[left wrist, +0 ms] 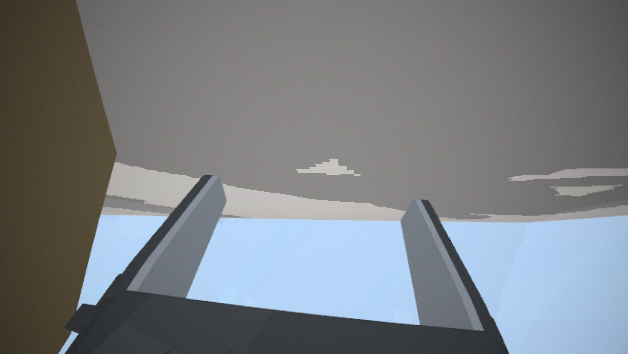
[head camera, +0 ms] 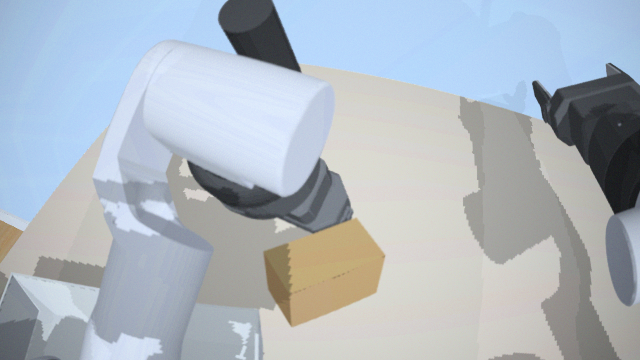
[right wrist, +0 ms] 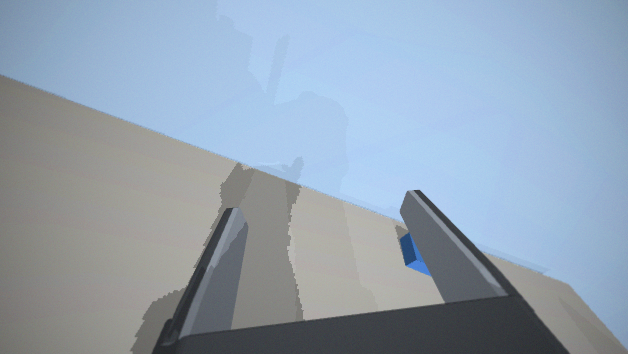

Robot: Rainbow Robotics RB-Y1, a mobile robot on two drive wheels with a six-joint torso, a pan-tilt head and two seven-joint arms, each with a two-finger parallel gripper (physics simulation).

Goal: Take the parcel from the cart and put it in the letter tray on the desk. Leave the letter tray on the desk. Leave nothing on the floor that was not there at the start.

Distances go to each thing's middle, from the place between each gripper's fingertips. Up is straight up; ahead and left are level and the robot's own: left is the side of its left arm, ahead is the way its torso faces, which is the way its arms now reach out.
My right hand is 260 mm to the right of the brown parcel point(head camera: 315, 275), 170 mm past it and 160 mm above it. Round my right hand: letter tray point(head camera: 47, 312) (440 mm behind, 390 mm to the left, 150 mm below).
I see the brown parcel 10 cm behind my left hand, 4 cm to the right of it and 2 cm above it. The rest, counted from my left hand: letter tray (38 cm behind, 9 cm to the left, 3 cm above).
